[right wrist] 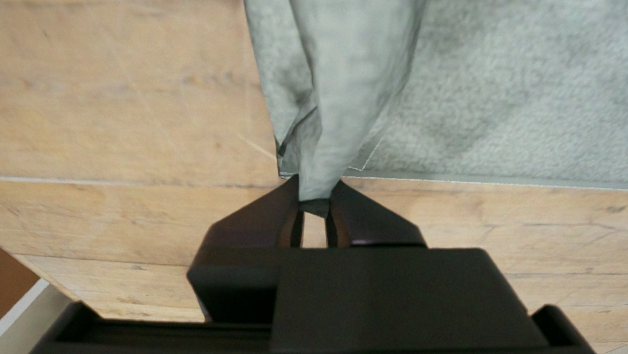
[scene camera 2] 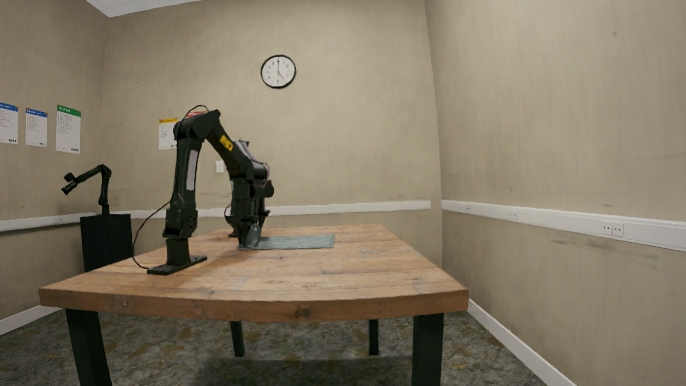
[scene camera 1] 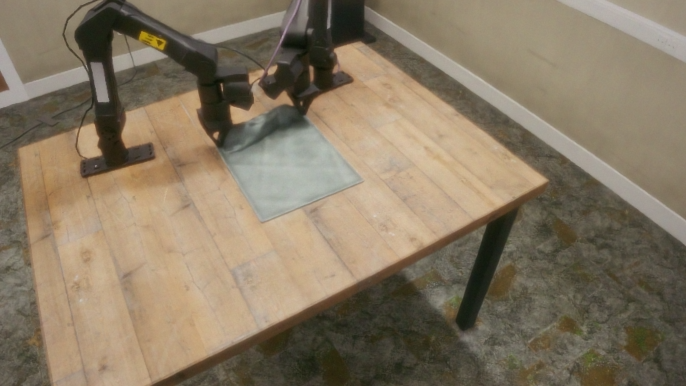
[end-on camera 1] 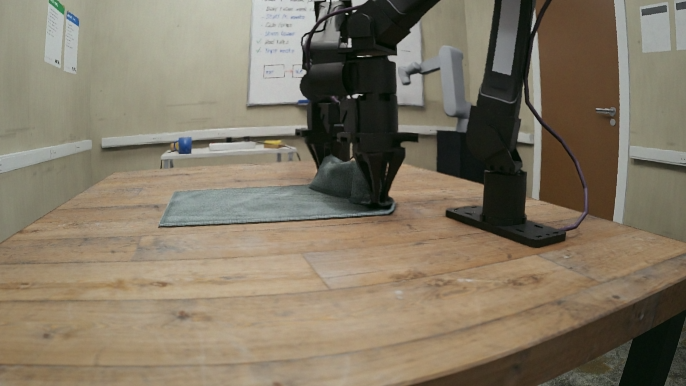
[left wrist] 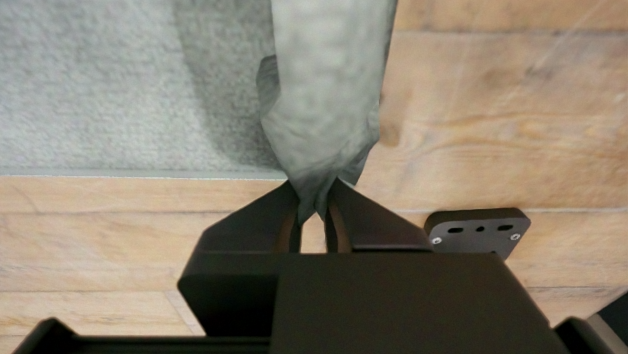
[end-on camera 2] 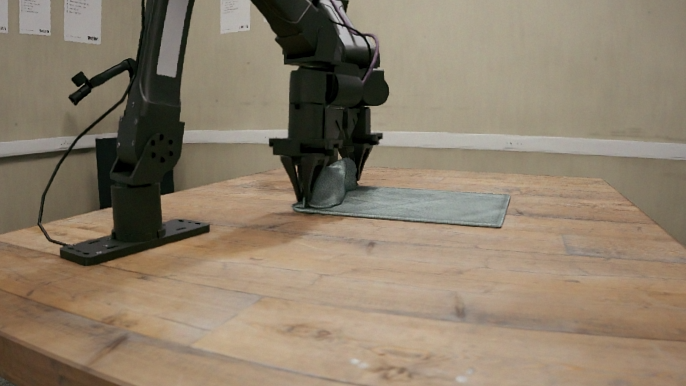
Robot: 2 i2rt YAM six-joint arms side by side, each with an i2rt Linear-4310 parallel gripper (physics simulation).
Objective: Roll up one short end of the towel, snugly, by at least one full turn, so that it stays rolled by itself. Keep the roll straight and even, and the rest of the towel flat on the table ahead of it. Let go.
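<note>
The grey-green towel (scene camera 1: 295, 170) (scene camera 2: 300, 242) (end-on camera 1: 250, 205) (end-on camera 2: 430, 202) (left wrist: 100, 90) (right wrist: 520, 100) lies flat over most of its length. Its end nearest the arm bases is gathered into a raised, loose fold (end-on camera 1: 336, 176) (end-on camera 2: 330, 184) (left wrist: 330, 75) (right wrist: 360, 75), humped in the middle and pinched narrow at both sides. My left gripper (left wrist: 313, 178) is shut on one side end of the fold, low at the table. My right gripper (right wrist: 314, 177) (end-on camera 2: 304, 202) is shut on the other side end. The inside of the fold is hidden.
The wooden table (scene camera 1: 165, 280) (end-on camera 1: 200, 320) bears both arm bases (scene camera 1: 117, 159) (end-on camera 1: 505, 225) (end-on camera 2: 135, 240), which stand beyond the folded end. Part of an arm base (left wrist: 477, 230) shows in the left wrist view. The fold's shadow falls on the flat towel.
</note>
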